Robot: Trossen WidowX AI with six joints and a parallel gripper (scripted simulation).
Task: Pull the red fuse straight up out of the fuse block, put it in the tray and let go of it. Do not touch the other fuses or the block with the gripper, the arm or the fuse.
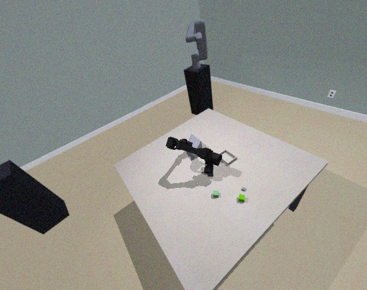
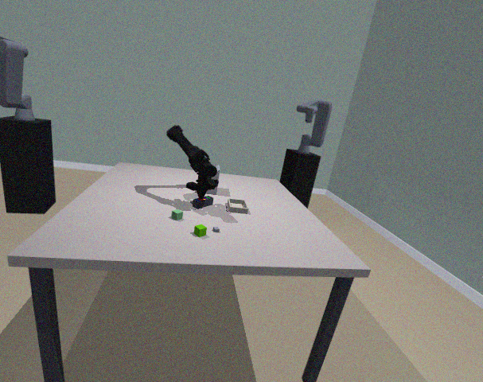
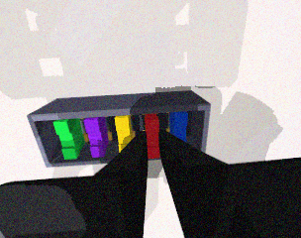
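Now: the yellow fuse 1 cm behind my gripper tip, 2 cm to the left of it and 1 cm below it. Also, from my gripper tip: red fuse (1 cm below); blue fuse (1 cm ahead, 2 cm to the right, 1 cm below); purple fuse (2 cm behind, 3 cm to the left, 1 cm below).
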